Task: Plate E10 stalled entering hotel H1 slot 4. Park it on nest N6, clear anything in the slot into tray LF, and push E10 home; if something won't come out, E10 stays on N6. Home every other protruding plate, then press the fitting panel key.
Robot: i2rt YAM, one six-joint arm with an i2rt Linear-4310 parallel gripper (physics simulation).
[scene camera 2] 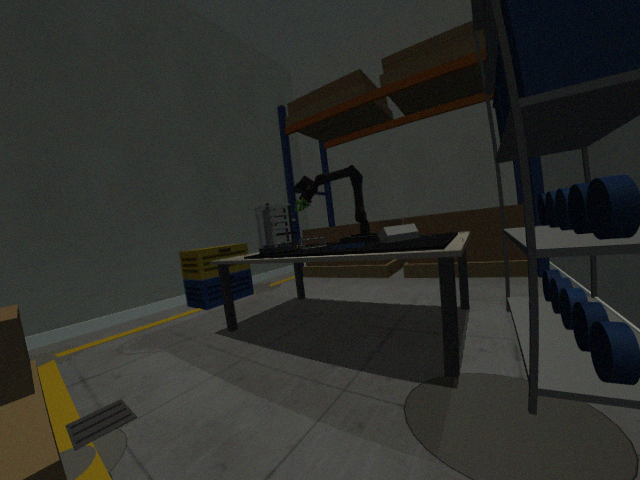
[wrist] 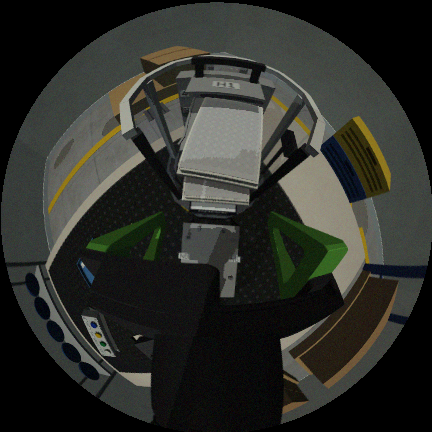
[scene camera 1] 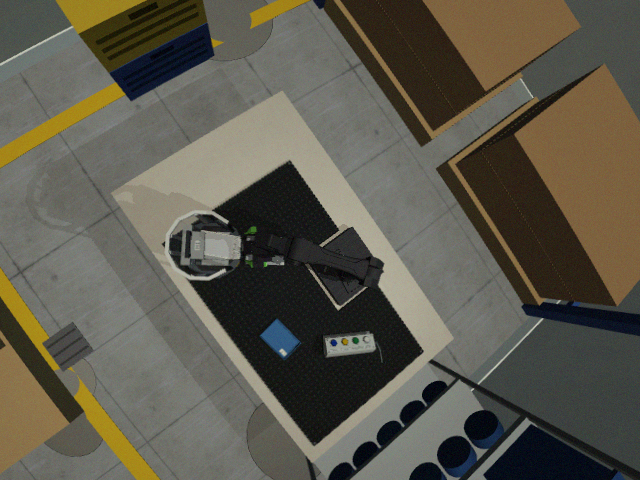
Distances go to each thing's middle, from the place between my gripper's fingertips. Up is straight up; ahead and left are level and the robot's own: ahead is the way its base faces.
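Plate rack (scene camera 1: 184,247): my hand 90 mm above it, 130 mm short of it, 70 mm to the left of it. Blue pad (scene camera 1: 276,335), from my hand: far below, slightly ahead, far to the left.
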